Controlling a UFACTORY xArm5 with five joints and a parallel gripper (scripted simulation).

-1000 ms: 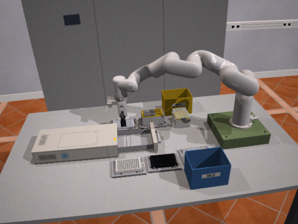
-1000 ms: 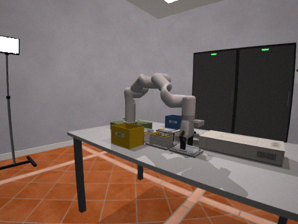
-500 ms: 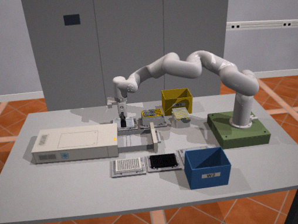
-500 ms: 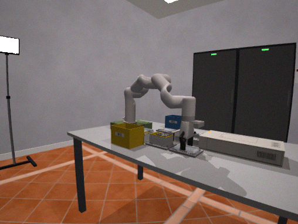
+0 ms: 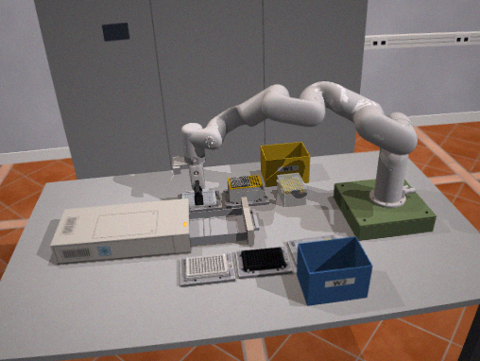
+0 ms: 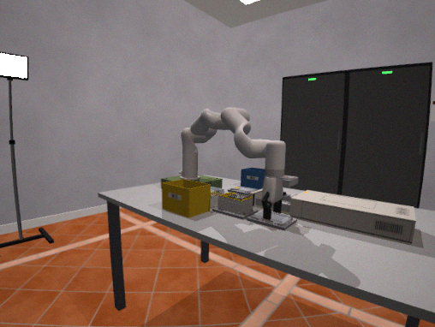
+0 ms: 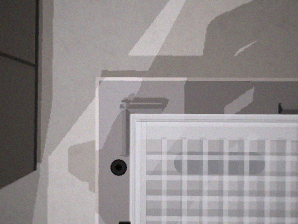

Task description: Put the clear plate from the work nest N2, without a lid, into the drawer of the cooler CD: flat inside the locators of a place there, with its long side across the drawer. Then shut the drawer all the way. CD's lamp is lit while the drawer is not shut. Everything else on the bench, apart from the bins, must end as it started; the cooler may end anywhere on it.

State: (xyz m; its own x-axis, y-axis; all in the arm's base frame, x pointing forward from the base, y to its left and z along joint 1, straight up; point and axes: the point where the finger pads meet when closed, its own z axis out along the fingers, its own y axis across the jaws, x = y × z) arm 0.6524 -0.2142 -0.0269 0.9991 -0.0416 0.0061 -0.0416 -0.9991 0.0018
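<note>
Now: the clear plate 1 cm below my hand. Round my hand: beige cooler CD 12 cm ahead, 19 cm to the left, 1 cm above; yellow tip box 19 cm behind, 2 cm above; drawer 3 cm behind, 20 cm to the left, 1 cm above.
</note>
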